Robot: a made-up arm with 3 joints. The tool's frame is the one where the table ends.
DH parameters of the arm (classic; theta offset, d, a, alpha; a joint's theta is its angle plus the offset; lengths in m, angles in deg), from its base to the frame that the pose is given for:
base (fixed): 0 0.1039 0 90
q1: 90 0.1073 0.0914 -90
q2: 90 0.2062 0.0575 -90
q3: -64.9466 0 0.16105 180
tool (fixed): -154.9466 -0.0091 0 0
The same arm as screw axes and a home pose.
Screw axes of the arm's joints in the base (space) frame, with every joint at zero. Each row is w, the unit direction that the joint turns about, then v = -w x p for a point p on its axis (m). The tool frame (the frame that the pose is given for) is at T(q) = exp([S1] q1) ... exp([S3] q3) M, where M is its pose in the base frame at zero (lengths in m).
S1: w 0 -1 0 v 0.1039 0 0
S2: w -1 0 0 v 0 -0.1953 -0.1073
S3: w 0 0 -1 v 0.0498 -0.2062 0
M =
1 0 0 -0.3521
0 1 0 0.0184
0 0 1 0.1862
0 0 0 1

